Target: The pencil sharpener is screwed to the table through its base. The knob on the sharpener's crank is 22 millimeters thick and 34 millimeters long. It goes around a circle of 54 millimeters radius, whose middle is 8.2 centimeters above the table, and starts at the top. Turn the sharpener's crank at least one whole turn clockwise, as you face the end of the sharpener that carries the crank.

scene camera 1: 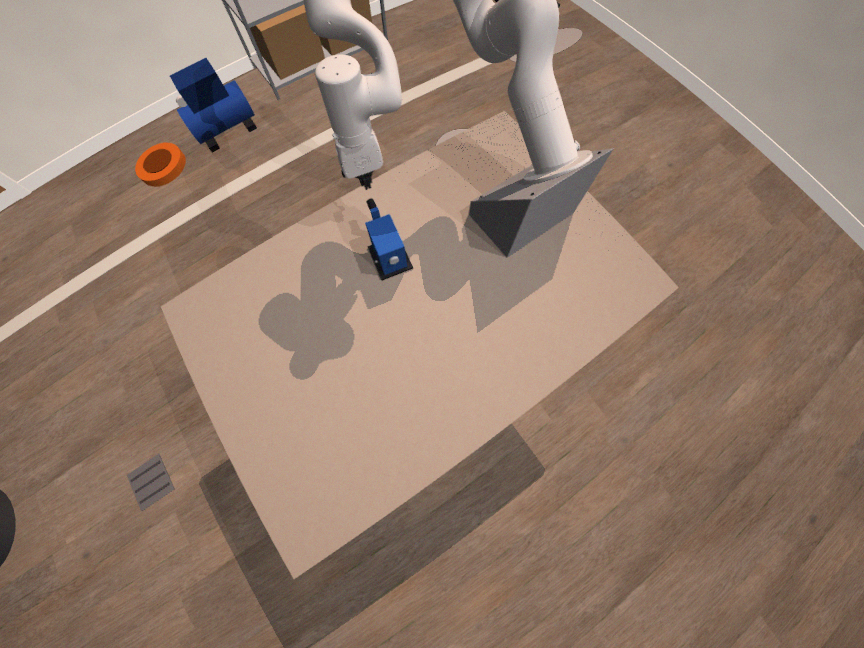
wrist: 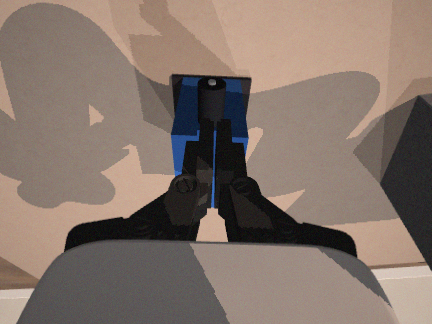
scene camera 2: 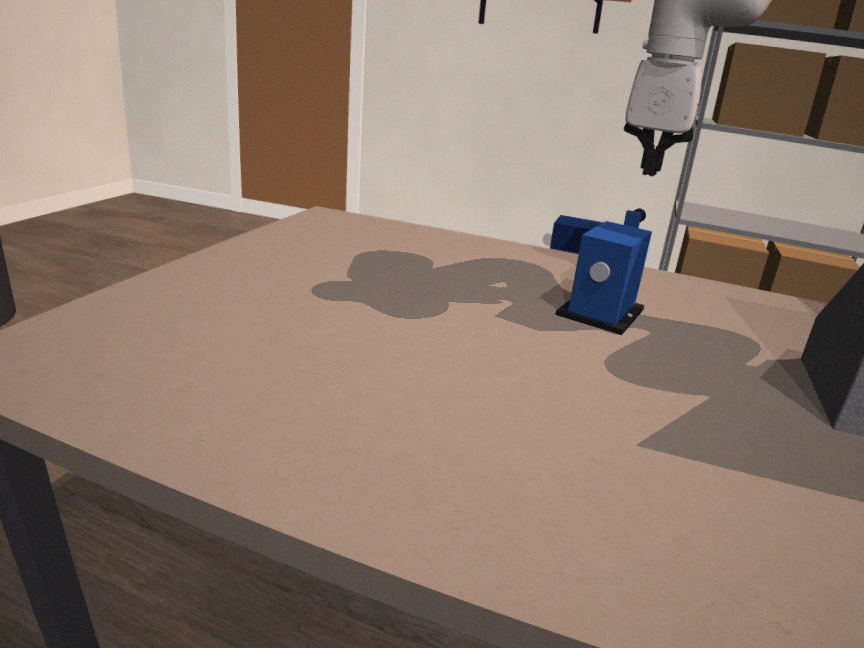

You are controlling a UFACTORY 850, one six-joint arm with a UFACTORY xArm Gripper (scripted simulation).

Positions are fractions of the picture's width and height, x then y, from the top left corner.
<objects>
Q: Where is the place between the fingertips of my gripper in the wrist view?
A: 0.50,0.43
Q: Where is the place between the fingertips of my gripper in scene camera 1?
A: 0.42,0.29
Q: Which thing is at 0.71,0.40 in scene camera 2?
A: A blue pencil sharpener.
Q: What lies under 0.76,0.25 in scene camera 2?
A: My gripper.
</objects>
